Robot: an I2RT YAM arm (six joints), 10 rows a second.
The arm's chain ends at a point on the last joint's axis. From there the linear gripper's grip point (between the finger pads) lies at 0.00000 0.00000 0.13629 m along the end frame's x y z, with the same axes.
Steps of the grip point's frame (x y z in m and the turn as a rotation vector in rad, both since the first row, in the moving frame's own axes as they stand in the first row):
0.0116 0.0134 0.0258 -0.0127 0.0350 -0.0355
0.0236 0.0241 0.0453 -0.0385 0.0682 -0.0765
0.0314 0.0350 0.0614 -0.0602 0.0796 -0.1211
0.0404 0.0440 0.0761 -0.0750 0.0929 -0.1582
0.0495 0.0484 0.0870 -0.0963 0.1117 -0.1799
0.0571 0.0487 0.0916 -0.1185 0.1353 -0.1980
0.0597 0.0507 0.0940 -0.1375 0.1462 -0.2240
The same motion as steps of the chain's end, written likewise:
0.0068 0.0118 0.0259 -0.0127 0.0350 -0.0355
0.0141 0.0192 0.0457 -0.0385 0.0682 -0.0765
0.0201 0.0275 0.0621 -0.0602 0.0796 -0.1211
0.0270 0.0348 0.0771 -0.0750 0.0929 -0.1582
0.0332 0.0368 0.0885 -0.0963 0.1117 -0.1799
0.0373 0.0346 0.0938 -0.1185 0.1353 -0.1980
0.0380 0.0345 0.0967 -0.1375 0.1462 -0.2240

